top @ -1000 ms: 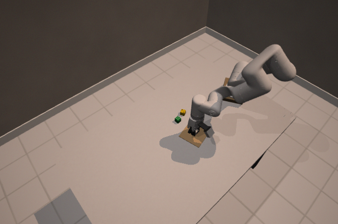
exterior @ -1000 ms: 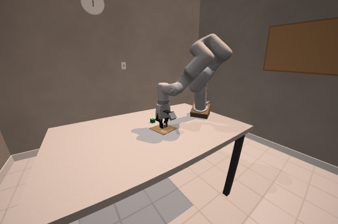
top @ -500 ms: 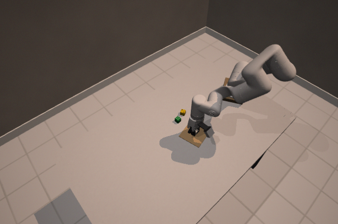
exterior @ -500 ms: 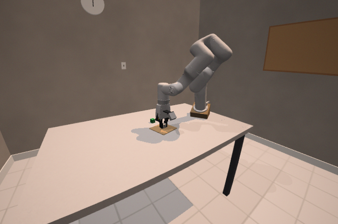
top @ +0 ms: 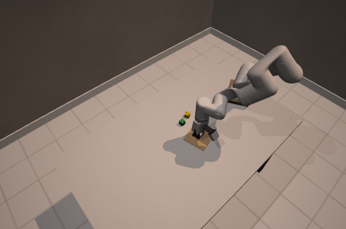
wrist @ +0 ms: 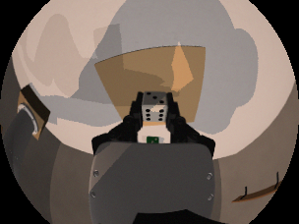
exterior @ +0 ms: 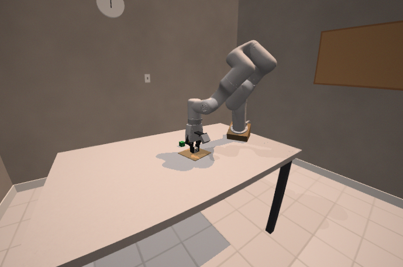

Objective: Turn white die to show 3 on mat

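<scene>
My gripper is now 10 mm above the white die. The rest, counted from my hand: yellow die (30 mm behind, 170 mm to the right, 20 mm below); green die (30 mm ahead, 140 mm to the right, 20 mm below); mat (30 mm below).
</scene>
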